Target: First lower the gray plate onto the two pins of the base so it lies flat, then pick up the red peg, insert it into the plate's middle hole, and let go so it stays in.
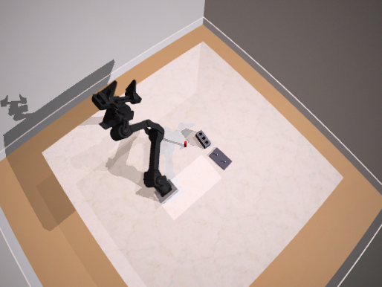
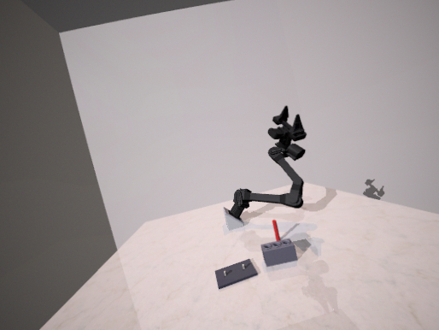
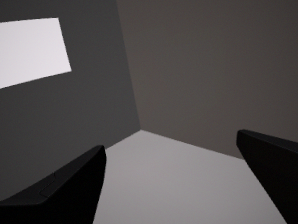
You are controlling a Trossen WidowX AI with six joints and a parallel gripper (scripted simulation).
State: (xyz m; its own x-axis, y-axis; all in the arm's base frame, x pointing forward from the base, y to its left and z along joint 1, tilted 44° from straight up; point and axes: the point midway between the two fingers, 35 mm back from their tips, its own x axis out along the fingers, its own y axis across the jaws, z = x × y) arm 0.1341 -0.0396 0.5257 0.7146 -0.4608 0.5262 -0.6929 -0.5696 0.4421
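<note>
Right now my gripper tip is 45 cm above the gray plate, 24 cm to the left of it and 20 cm short of it. Also, from my gripper tip: red peg: 44 cm below, 21 cm to the right, 10 cm ahead; then dark base: 47 cm below, 39 cm to the right, 21 cm ahead.
</note>
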